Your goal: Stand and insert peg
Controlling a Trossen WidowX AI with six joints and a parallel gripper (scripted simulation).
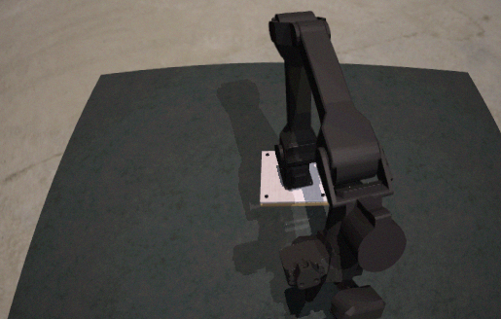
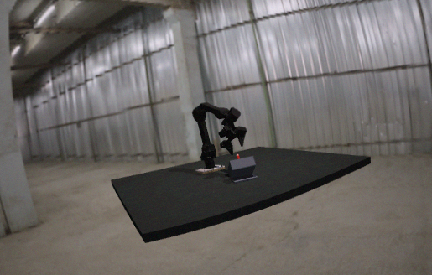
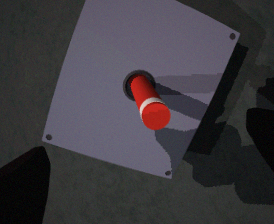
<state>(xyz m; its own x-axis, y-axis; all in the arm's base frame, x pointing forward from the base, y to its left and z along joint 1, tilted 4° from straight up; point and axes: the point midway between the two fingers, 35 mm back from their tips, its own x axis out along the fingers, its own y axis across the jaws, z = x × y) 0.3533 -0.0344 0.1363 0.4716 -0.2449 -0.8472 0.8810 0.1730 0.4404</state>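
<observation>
My gripper tip is now 20 mm short of the red peg, 10 mm to the left of it and 40 mm above it. From my gripper tip the other things lie so: sloped grey panel (50 mm ahead, 30 mm to the right, 80 mm below).
</observation>
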